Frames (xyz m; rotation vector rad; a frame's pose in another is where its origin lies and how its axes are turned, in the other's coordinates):
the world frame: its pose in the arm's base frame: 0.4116 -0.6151 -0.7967 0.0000 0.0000 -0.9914
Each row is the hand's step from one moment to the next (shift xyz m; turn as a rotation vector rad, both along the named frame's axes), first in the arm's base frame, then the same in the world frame.
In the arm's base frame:
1: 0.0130 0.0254 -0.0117 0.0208 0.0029 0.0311
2: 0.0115 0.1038 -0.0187 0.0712 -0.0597 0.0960
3: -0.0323 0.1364 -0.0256 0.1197 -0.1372 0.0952
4: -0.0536 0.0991 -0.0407 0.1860 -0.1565 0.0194
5: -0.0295 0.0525 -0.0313 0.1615 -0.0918 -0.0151
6: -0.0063 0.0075 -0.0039 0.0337 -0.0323 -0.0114
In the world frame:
1: -0.0141 0.0248 -0.0117 0.0090 0.0190 0.0311
2: -0.0806 0.0665 -0.0187 0.0889 0.0269 0.0960
3: -0.1318 0.0477 -0.0256 0.1803 0.0250 0.0952
4: -0.1123 0.0094 -0.0407 0.2328 0.0700 0.0194
5: -0.0601 0.0041 -0.0313 0.1652 0.0849 -0.0151
6: -0.0097 -0.0012 -0.0039 0.0455 0.0105 -0.0114

